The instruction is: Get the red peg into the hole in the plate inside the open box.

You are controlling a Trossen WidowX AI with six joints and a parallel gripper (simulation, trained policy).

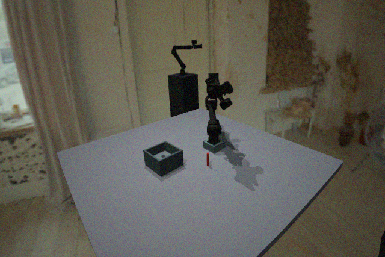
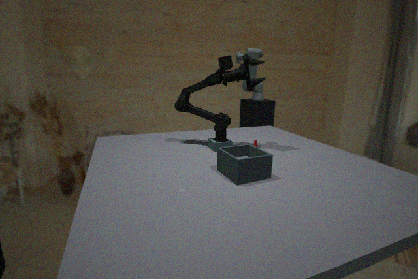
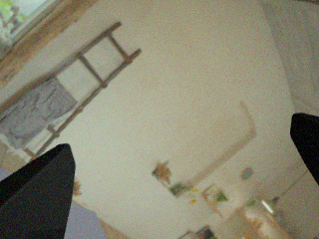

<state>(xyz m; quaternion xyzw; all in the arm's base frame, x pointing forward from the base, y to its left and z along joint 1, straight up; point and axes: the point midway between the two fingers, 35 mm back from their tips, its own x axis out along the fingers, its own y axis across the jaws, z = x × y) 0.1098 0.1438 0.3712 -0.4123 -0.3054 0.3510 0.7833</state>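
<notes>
Right now my gripper tip is 4 cm short of the red peg, 7 cm to the left of it and 39 cm above it. From my gripper tip the other things lie so: dark box: 21 cm ahead, 26 cm to the right, 40 cm below.
</notes>
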